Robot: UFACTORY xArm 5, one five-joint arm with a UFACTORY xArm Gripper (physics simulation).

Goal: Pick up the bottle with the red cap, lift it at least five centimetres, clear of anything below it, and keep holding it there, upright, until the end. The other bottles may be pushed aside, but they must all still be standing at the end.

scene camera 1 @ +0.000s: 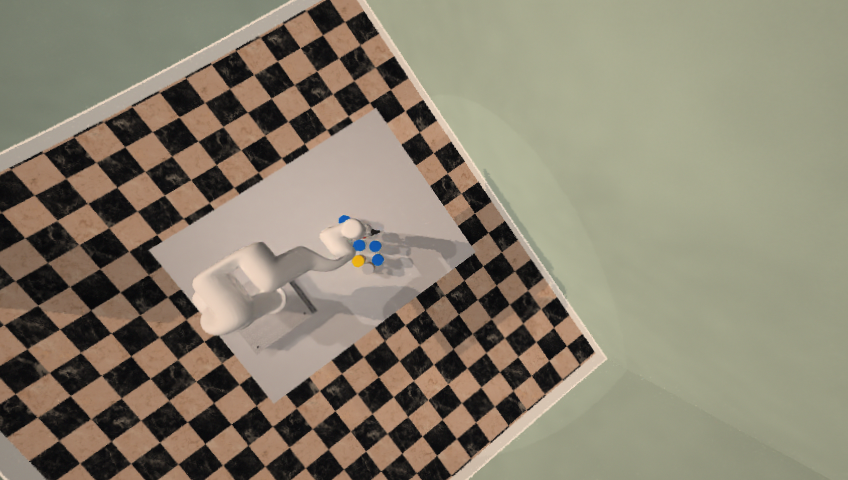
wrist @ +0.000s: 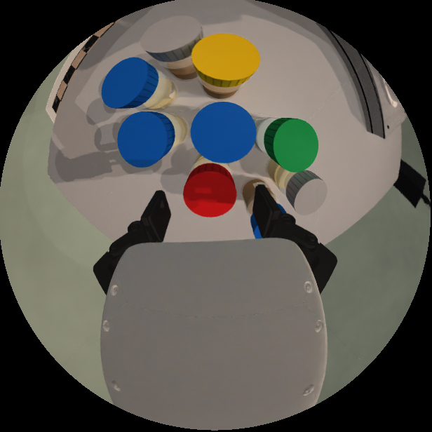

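The bottle with the red cap (wrist: 210, 192) stands in the wrist view just beyond the space between the fingers, its body mostly hidden under the cap. My gripper (wrist: 210, 199) is open and empty, its fingertips on either side of the red cap as seen from the wrist. The right finger overlaps a blue-capped bottle (wrist: 256, 226) and hides part of it; whether they touch I cannot tell. In the scene view one dark finger (scene camera 1: 374, 231) shows beside the white wrist, and the red cap is almost wholly hidden.
Another blue-capped bottle (wrist: 223, 132) stands close behind the red one. A green-capped bottle (wrist: 295, 145) and a grey-capped one (wrist: 309, 193) stand to the right. Two blue-capped bottles (wrist: 146, 139) (wrist: 127, 84) stand left; yellow-capped (wrist: 225, 57) and grey-capped (wrist: 172, 36) bottles stand farther back.
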